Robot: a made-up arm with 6 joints. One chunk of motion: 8 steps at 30 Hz.
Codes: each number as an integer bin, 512 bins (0 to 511) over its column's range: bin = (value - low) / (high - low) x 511, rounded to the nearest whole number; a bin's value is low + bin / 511 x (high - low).
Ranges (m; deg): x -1.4..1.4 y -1.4..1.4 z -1.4..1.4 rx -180..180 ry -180..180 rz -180..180
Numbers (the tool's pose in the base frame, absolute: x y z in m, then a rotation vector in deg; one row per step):
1: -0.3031 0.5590 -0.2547 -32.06 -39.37 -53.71
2: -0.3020 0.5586 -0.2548 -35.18 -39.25 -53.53
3: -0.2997 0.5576 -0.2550 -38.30 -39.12 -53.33
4: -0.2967 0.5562 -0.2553 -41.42 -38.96 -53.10
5: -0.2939 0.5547 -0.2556 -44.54 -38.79 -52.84
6: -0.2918 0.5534 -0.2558 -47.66 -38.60 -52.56
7: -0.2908 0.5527 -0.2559 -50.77 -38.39 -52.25
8: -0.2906 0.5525 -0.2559 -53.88 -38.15 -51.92
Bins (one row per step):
1: 200 358 209 210 200 179
2: 200 357 209 206 200 180
3: 201 357 209 201 200 180
4: 201 357 209 197 200 180
5: 202 357 209 192 200 180
6: 202 356 209 188 201 181
7: 202 356 209 183 201 181
8: 202 356 209 179 201 182

